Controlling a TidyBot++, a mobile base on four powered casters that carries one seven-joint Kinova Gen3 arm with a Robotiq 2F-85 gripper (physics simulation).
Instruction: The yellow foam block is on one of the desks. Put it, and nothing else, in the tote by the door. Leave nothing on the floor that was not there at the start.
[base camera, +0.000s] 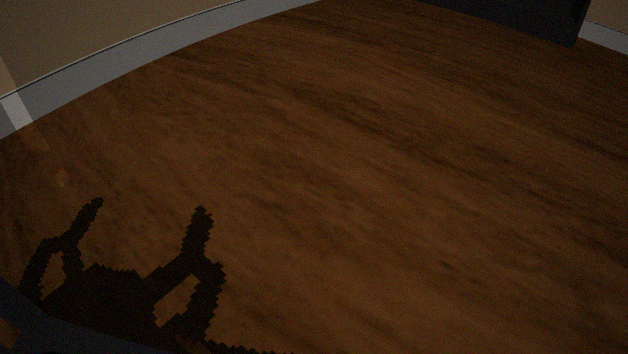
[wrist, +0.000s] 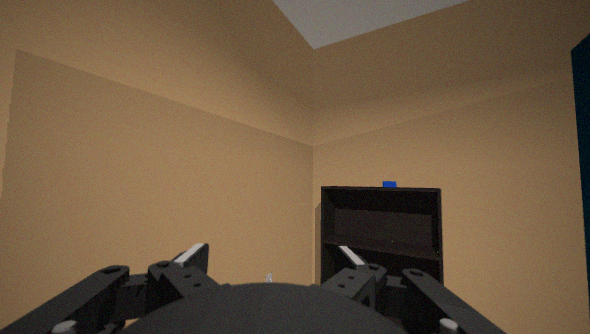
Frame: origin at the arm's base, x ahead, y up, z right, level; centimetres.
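Where they show: gripper, fingertip midpoint: (wrist: 272, 259).
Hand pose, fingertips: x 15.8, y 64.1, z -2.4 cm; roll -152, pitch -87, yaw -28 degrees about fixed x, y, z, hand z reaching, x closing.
Each offset is from my fingertips to the top centre of the thing. "pt": to the spot under its first point.
My gripper (wrist: 272, 259) is open and empty, its two fingers well apart at the bottom of the wrist view, facing a wall and a dark shelf. Its shadow, with two spread fingers, lies on the floor in the base camera view. The yellow foam block, the desks and the tote do not show in either view.
A dark shelf unit (wrist: 441, 225) stands by the room's corner, with a small blue object @[dx +149.5, dy +6.7, dz +76.2 cm] (wrist: 389, 184) on its top. A dark blue panel (wrist: 582, 150) is at the right edge. In the base view, a dark piece of furniture (base camera: 525, 20) stands by the wall's grey baseboard @[pt dx +74.5, dy -99.6, dz -52.9 cm] (base camera: 150, 47).
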